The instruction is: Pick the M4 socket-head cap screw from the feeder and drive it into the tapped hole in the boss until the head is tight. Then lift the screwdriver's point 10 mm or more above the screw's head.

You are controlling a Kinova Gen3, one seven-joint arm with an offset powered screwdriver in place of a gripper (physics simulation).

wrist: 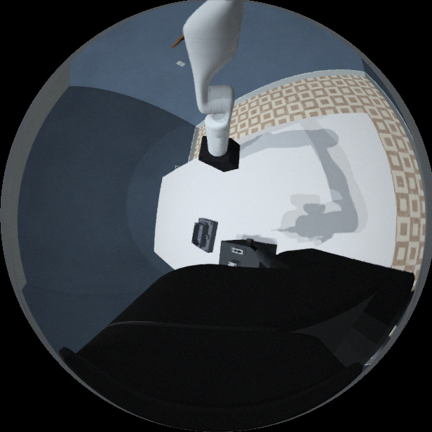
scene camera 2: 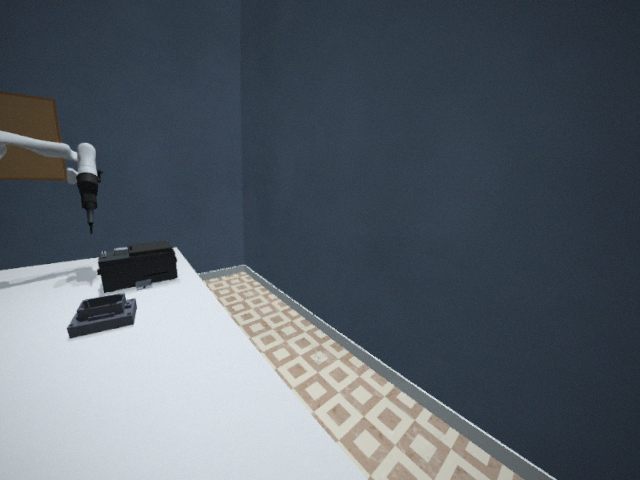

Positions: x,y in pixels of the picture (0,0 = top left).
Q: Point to a black screw feeder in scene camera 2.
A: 114,277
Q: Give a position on a black screw feeder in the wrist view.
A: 249,259
